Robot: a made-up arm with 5 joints. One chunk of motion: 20 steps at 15 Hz.
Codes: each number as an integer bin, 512 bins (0 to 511) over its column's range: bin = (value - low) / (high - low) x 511, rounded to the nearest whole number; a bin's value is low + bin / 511 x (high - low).
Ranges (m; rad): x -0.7..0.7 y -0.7..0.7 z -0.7..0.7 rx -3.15..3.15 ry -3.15..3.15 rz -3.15..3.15
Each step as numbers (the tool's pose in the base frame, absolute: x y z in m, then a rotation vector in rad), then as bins.
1 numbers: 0.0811 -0.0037 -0.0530 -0.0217 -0.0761 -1.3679
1 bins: 285 254 236 254 249 145
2 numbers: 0.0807 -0.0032 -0.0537 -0.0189 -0.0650 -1.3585
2 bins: 285 254 236 254 250 145
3 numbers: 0.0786 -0.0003 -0.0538 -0.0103 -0.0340 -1.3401
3 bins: 284 255 236 255 253 147
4 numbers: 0.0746 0.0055 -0.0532 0.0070 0.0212 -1.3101
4 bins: 283 258 236 256 257 149
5 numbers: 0.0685 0.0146 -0.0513 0.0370 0.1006 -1.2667
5 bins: 281 261 237 259 264 153
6 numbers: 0.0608 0.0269 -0.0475 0.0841 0.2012 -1.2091
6 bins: 278 265 238 262 272 157
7 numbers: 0.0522 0.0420 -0.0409 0.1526 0.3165 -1.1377
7 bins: 275 271 241 268 281 163
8 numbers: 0.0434 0.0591 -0.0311 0.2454 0.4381 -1.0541
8 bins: 271 277 244 275 291 170
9 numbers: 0.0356 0.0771 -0.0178 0.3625 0.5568 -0.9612
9 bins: 268 284 249 285 301 178
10 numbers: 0.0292 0.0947 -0.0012 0.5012 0.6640 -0.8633
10 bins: 266 290 255 296 309 185
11 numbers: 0.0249 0.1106 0.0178 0.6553 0.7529 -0.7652
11 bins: 265 296 262 309 317 193
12 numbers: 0.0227 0.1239 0.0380 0.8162 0.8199 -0.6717
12 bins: 264 301 269 322 322 201
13 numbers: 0.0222 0.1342 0.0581 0.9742 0.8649 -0.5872
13 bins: 264 304 277 335 326 208
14 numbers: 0.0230 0.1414 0.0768 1.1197 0.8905 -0.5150
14 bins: 264 307 284 346 328 214
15 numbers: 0.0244 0.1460 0.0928 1.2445 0.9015 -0.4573
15 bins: 264 309 289 356 329 218
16 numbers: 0.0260 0.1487 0.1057 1.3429 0.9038 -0.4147
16 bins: 265 310 294 364 329 222
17 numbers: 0.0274 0.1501 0.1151 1.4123 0.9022 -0.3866
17 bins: 266 310 298 370 329 224
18 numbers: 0.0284 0.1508 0.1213 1.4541 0.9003 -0.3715
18 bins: 266 311 300 373 329 225
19 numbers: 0.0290 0.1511 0.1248 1.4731 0.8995 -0.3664
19 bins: 266 311 301 375 328 226
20 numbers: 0.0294 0.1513 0.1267 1.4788 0.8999 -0.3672
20 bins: 266 311 302 375 328 226
